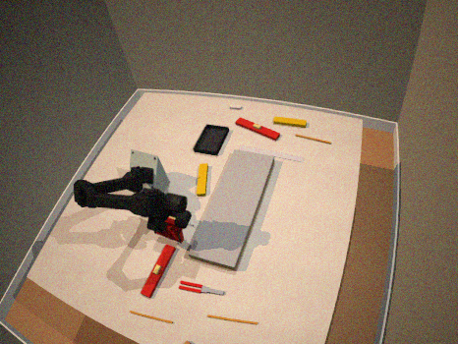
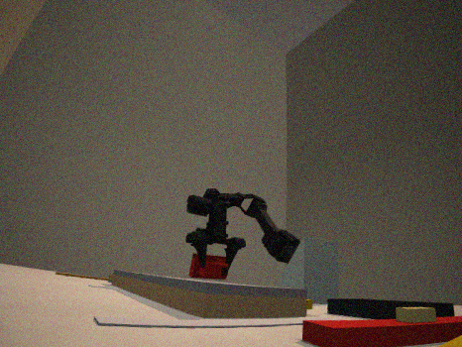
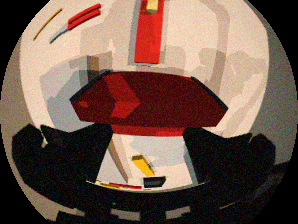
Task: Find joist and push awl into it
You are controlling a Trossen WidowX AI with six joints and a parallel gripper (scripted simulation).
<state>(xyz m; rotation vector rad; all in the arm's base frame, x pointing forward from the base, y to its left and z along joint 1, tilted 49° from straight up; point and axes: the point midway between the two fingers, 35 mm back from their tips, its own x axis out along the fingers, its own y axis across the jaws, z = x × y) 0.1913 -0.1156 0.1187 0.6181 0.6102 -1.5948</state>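
Right now the stud finder is 2 cm behind my gripper tip and 1 cm to the right of it. The rest, counted from my gripper tip: black tray 4 cm behind, 49 cm to the left, 6 cm below; then awl 1 cm ahead, 5 cm to the left, 7 cm below.
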